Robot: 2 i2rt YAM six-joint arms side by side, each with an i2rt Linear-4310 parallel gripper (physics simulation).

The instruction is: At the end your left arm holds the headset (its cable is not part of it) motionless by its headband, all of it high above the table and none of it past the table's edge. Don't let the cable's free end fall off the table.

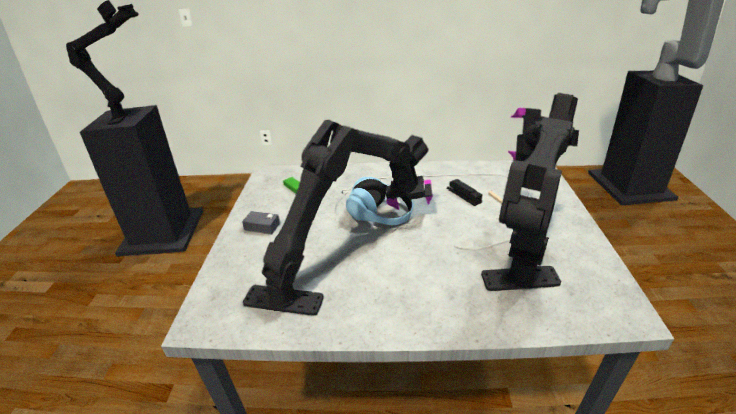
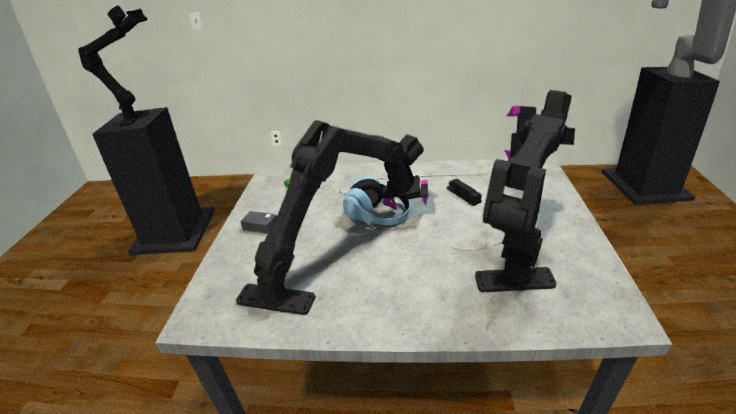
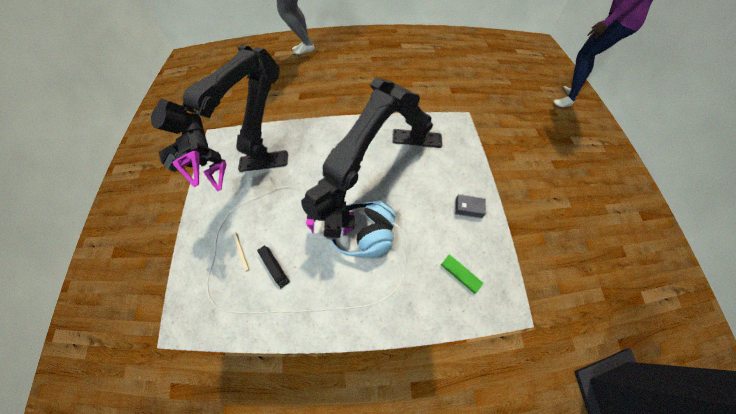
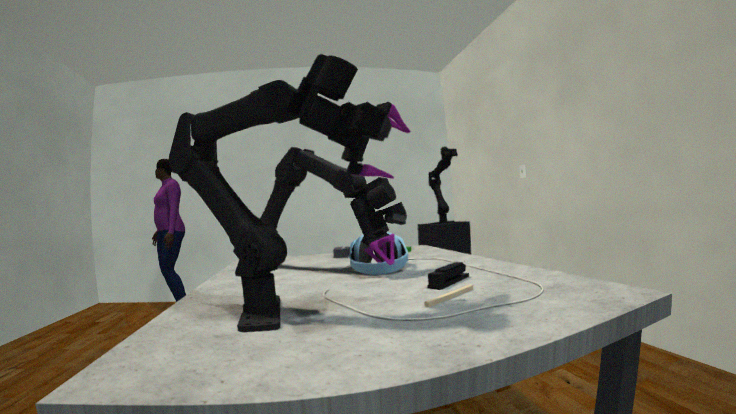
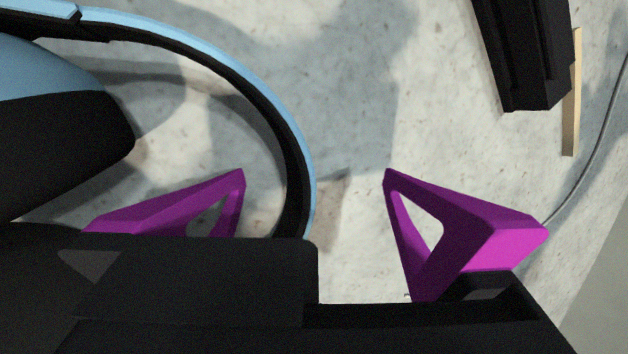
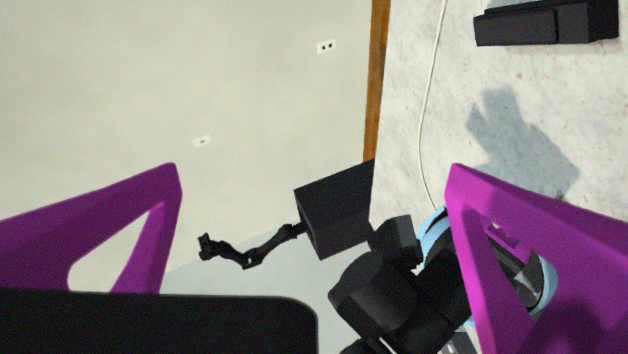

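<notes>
The light blue headset lies on the table. Its headband passes between the fingers of my left gripper, one finger inside the loop and one outside. The left gripper is open, low at the headband. My right gripper is open and empty, high up. The thin pale cable loops over the table; its free end lies on the table near the right arm's base.
A black stapler-like object and a wooden stick lie inside the cable's loop. A grey box and a green block lie on the headset's other side.
</notes>
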